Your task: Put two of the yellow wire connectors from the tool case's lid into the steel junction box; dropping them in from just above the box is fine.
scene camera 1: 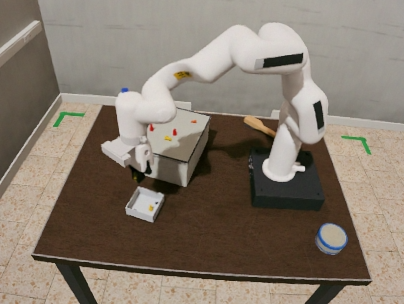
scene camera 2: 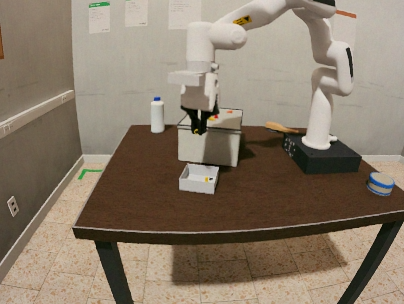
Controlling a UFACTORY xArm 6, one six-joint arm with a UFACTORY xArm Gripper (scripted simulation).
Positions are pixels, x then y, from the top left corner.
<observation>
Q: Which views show the gripper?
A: Scene camera 1 and scene camera 2: all of them.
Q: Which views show the white tool case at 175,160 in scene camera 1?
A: Scene camera 1 and scene camera 2: all of them.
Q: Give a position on a blue-rimmed tape roll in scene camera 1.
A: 331,238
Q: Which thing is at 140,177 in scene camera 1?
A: The gripper.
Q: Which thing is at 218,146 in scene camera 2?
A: A white tool case.
</observation>
